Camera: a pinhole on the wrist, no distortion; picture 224 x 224 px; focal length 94.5 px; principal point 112.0 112.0 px. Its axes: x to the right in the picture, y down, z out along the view. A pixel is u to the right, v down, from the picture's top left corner.
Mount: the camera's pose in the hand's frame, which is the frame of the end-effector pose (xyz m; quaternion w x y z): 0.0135 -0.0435 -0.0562 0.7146 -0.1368 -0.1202 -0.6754
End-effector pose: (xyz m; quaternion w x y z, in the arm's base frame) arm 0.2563 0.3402 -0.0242 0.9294 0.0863 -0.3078 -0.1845
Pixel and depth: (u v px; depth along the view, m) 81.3 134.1 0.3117
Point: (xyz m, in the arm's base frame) 0.2485 0.4499 0.2231
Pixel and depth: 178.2 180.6 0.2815
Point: 0.2322 0.1287 0.2846
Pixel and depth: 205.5 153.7 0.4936
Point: 0.0184 -0.0774 0.4890
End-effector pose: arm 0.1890 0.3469 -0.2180 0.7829 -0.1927 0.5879 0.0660
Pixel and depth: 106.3 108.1 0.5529
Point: 0.5288 0.6867 -0.1502
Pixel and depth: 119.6 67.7 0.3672
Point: 0.3975 0.5279 -0.0150
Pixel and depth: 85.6 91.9 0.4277
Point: 0.3657 0.6702 -0.1208
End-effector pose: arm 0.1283 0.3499 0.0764 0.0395 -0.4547 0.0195 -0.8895
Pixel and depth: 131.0 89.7 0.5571
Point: 0.6032 0.3150 0.2870
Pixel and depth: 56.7 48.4 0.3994
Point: 0.4943 0.0707 -0.0158
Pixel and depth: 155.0 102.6 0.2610
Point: 0.3132 0.4123 0.2143
